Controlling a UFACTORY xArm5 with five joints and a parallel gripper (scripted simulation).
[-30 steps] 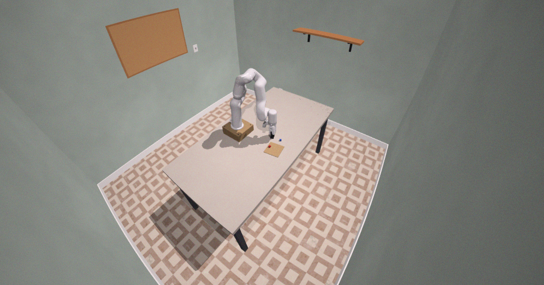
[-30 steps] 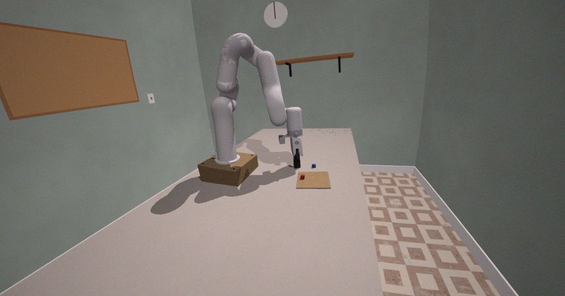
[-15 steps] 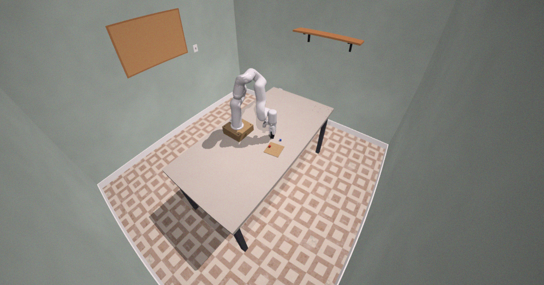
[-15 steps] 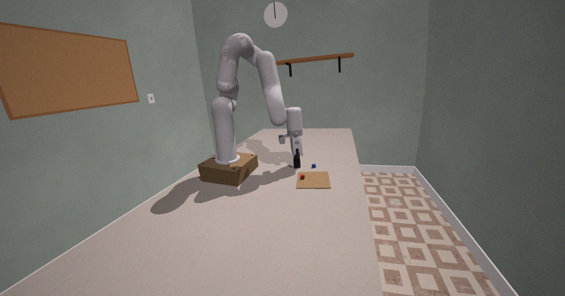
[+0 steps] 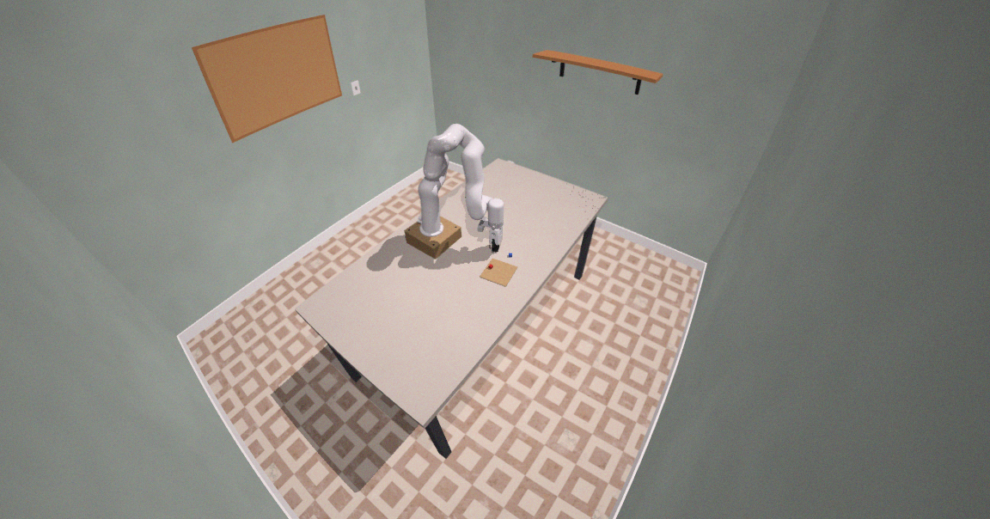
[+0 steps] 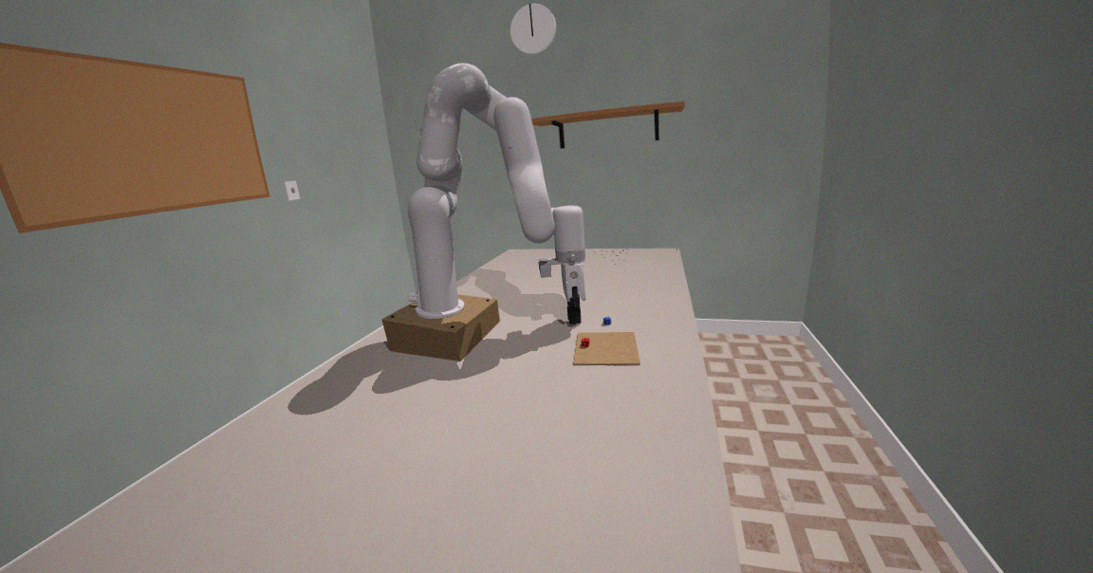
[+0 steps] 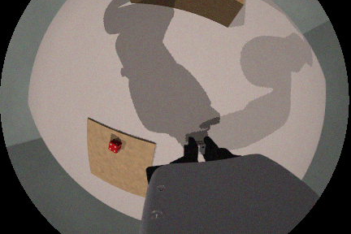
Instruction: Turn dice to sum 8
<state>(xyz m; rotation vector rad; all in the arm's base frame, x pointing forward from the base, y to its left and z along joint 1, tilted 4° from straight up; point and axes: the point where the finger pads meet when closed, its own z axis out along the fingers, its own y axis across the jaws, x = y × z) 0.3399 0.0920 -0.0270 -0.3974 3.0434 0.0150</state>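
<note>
The tan mat lies 90 mm ahead of my hand, 130 mm to the right of it and 20 mm below it. Round my hand: blue die (90 mm ahead, 20 mm below); white die (10 mm below); red die (40 mm ahead, 120 mm to the right, 10 mm below).
</note>
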